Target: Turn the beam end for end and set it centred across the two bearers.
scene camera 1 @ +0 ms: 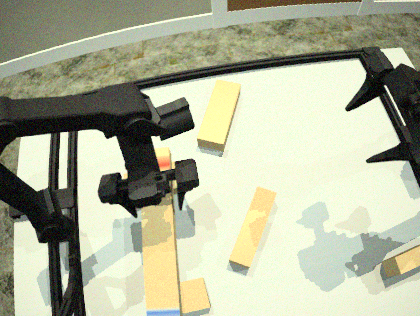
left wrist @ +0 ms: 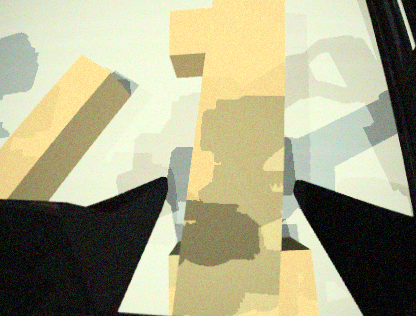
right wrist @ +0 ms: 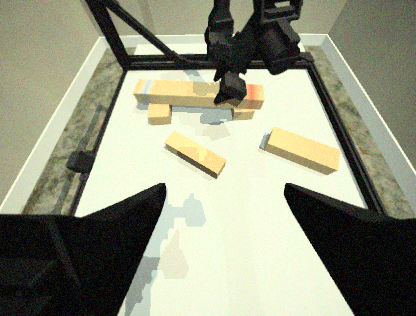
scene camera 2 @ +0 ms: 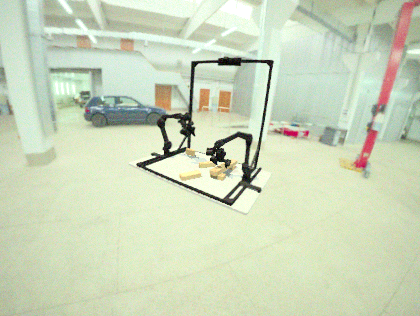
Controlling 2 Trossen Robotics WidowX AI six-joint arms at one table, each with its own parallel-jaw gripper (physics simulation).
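Frame: origin at the left arm's base, x left, y back, z up, level; metres.
Where they show: left gripper, fingertip midpoint: point(scene camera 1: 158, 213) point(left wrist: 230, 184) point(right wrist: 214, 91) point(scene camera 2: 221, 166); right gripper, fingertip midpoint: point(scene camera 1: 356, 135) point(right wrist: 224, 188) point(scene camera 2: 192, 137); left arm's base, link origin: point(scene camera 1: 61, 228) point(scene camera 2: 246, 180); right arm's base, link origin: point(scene camera 2: 166, 154).
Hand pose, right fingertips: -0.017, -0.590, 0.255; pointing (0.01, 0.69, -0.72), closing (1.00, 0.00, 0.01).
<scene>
Each offset is from my right fingertips to the top centre of the thing, as dx, dy, dz.
The long wooden beam @[-0.045, +0.350, -0.199] point(scene camera 1: 161, 265) point(left wrist: 245, 50) point(right wrist: 175, 94) lies across two bearers. Its blue band is toward the bottom in scene camera 1, its red band at the far end. One bearer @[-0.171, +0.338, -0.236] point(scene camera 1: 195, 296) point(left wrist: 186, 32) point(right wrist: 159, 114) is under the blue half; the other bearer @[+0.090, +0.356, -0.236] point(left wrist: 299, 280) point(right wrist: 243, 114) is under the red half, mostly hidden in scene camera 1. My left gripper point(scene camera 1: 158, 211) point(scene camera 2: 221, 164) point(left wrist: 230, 184) is open and empty, low over the beam, fingertips on either side of it; its exact height is unclear. My right gripper point(scene camera 1: 358, 135) point(right wrist: 224, 188) is open and empty, well away from the beam.
A thick block @[+0.239, +0.173, -0.236] point(scene camera 1: 220, 112) point(scene camera 2: 190, 175) point(right wrist: 302, 150) and a narrower block @[-0.052, +0.159, -0.230] point(scene camera 1: 254, 227) point(left wrist: 60, 125) point(right wrist: 196, 154) lie beside the beam. Another block @[-0.210, -0.171, -0.211] point(scene camera 1: 402, 262) point(scene camera 2: 190, 152) lies toward the right arm. A black frame point(scene camera 1: 250, 66) edges the white table.
</scene>
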